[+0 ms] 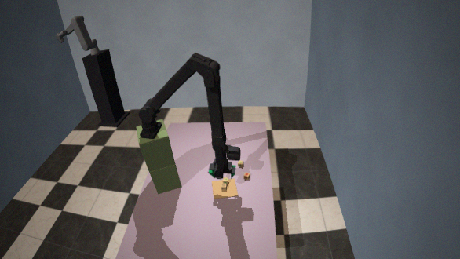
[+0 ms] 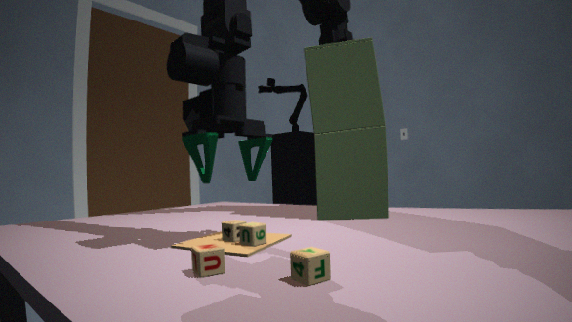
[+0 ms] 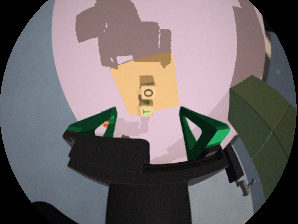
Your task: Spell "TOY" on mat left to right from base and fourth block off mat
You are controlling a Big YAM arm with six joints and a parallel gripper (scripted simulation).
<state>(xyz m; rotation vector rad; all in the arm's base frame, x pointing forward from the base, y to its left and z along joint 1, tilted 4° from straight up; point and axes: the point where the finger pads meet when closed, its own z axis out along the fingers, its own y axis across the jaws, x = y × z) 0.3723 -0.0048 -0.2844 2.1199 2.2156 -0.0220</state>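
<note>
Right now the letter block is 220 mm to the left of my hand, 90 mm below it and 70 mm ahead of it. The rest, counted from my hand: tan mat (100 mm below); then black-lettered block (90 mm below).
</note>
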